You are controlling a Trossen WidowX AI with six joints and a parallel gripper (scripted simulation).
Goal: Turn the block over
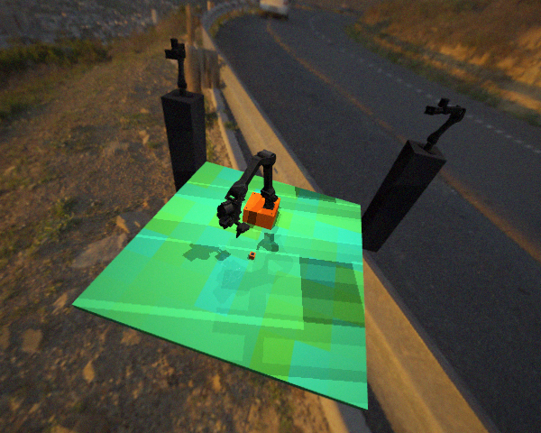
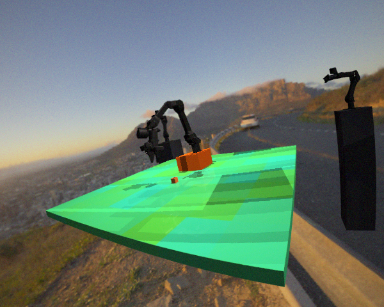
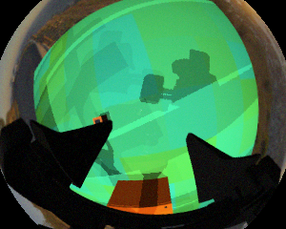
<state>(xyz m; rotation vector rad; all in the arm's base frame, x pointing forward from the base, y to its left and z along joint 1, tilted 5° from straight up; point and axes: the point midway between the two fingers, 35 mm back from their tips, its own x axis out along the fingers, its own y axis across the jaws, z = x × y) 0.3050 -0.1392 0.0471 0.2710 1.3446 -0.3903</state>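
Now: gripper tip 140 mm to the right of the orange block, 110 mm above it and 20 mm short of it.
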